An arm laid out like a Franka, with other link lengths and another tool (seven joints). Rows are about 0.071 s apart.
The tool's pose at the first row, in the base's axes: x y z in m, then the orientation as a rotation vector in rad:
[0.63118 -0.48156 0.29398 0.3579 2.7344 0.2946]
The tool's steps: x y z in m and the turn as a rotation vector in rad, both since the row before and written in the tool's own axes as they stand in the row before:
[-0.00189 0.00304 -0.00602 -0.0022 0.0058 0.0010]
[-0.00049 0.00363 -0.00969 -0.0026 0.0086 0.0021]
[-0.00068 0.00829 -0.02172 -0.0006 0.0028 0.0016]
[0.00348 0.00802 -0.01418 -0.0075 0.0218 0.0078]
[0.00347 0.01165 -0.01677 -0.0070 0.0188 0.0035]
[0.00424 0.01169 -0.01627 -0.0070 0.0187 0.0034]
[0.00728 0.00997 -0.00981 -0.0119 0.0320 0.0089]
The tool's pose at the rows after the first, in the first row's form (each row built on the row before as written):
[0.63122 -0.48016 0.30084 0.3584 2.7394 0.2993]
[0.62877 -0.47841 0.31075 0.3601 2.7470 0.3056]
[0.62309 -0.47435 0.33294 0.3620 2.7494 0.3076]
[0.61642 -0.46814 0.34688 0.3696 2.7680 0.3256]
[0.60990 -0.45919 0.36438 0.3716 2.7841 0.3412]
[0.60310 -0.45011 0.38143 0.3734 2.8001 0.3569]
[0.59542 -0.44067 0.39146 0.3809 2.8270 0.3847]

